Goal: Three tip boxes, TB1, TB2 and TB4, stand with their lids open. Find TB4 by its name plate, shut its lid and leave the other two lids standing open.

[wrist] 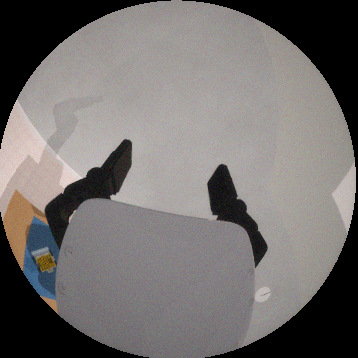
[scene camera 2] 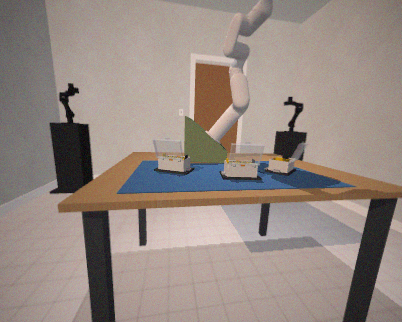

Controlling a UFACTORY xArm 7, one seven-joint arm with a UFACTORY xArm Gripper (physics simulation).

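Observation:
Three white tip boxes stand on dark bases with clear lids open: a left box, a middle box and a right box. The left lid, middle lid and right lid are raised. The name plates are too small to read, so I cannot tell which box is TB4. In the wrist view one tip box with yellow tips shows at the lower left. My gripper is open, with nothing between its fingers, well away from that box; it is outside the scene view.
The boxes stand on a blue mat on a wooden table. A green panel rises behind, between the left and middle boxes. Black pedestals with small black arms stand beyond the table.

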